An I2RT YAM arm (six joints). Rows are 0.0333 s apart.
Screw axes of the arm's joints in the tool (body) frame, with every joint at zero. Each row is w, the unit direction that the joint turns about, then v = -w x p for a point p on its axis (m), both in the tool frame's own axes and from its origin. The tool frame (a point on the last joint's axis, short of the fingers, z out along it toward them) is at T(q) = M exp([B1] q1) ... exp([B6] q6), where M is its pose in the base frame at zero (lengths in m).
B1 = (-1, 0, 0, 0.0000, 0.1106, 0.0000)
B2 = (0, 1, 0, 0.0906, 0.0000, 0.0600)
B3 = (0, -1, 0, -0.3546, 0.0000, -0.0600)
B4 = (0, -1, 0, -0.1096, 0.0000, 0.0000)
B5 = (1, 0, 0, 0.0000, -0.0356, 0.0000)
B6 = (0, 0, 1, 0.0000, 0.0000, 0.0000)
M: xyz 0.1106 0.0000 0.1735 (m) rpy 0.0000 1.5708 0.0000 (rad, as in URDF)
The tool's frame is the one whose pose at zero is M.
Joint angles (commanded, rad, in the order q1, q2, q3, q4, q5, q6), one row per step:
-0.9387, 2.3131, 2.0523, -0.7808, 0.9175, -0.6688
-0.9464, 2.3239, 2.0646, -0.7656, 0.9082, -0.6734
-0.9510, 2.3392, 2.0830, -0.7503, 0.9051, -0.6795
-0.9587, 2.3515, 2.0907, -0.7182, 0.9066, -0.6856
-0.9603, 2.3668, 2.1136, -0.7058, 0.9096, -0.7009
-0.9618, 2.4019, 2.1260, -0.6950, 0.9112, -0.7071
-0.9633, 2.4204, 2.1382, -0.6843, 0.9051, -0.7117
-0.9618, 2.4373, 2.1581, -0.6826, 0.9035, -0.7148
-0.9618, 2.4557, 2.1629, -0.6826, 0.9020, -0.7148
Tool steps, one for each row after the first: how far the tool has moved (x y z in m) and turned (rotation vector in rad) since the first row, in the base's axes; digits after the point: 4 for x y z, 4 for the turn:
-0.0010, -0.0049, -0.0010, -0.0067, -0.0130, -0.0005
-0.0003, -0.0097, -0.0021, -0.0174, -0.0214, -0.0003
-0.0010, -0.0155, -0.0041, -0.0379, -0.0318, -0.0055
0.0008, -0.0196, -0.0039, -0.0488, -0.0301, -0.0008
0.0031, -0.0243, -0.0169, -0.0370, -0.0176, 0.0000
0.0046, -0.0277, -0.0221, -0.0356, -0.0210, 0.0042
0.0072, -0.0300, -0.0245, -0.0373, -0.0225, 0.0082
0.0083, -0.0315, -0.0324, -0.0254, -0.0158, 0.0091

